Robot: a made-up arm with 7 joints.
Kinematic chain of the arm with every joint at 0, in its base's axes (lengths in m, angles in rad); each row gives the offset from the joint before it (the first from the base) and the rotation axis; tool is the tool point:
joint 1: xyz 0 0 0.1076 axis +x
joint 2: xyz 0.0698 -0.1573 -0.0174 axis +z
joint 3: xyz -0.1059 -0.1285 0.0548 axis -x
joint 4: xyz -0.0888 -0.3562 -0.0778 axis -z
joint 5: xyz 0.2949 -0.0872 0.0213 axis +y
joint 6: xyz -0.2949 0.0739 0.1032 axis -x
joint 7: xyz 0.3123 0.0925 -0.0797 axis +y
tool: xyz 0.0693 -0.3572 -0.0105
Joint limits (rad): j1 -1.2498..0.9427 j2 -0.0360..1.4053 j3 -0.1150..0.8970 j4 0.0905..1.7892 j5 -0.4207..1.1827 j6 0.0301..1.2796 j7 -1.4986..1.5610
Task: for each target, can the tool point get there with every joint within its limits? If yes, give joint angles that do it. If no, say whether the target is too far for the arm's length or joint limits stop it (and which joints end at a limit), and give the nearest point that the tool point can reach.
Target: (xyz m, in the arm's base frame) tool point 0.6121 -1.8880 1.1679
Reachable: no: too far | nearest point 0.3781 -1.1330 0.7439 | short by 0.897 m
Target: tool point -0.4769 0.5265 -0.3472
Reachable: no: joint limits stop it (at a limit: joint 1, joint 2, joint 3, joint 4, joint 5, joint 6) | nearest point -0.4852 -0.3707 -0.6345 | short by 0.942 m
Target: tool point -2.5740 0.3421 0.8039
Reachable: no: too far | nearest point -0.5482 0.3297 0.9872 | short by 2.034 m
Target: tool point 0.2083 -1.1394 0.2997
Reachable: yes | joints 0.5710 0.4911 0.7347 1.2138 0.4651 1.1414 -0.0347
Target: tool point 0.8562 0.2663 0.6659
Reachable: yes | joints -1.0197 1.0985 0.5560 0.4545 0.8182 0.9492 -0.1129
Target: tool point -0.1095 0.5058 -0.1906
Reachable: no: joint limits stop it (at a limit: joint 1, joint 2, joint 3, joint 4, joint 6, joint 7) | nearest point 0.3764 0.5734 0.1999 | short by 0.627 m
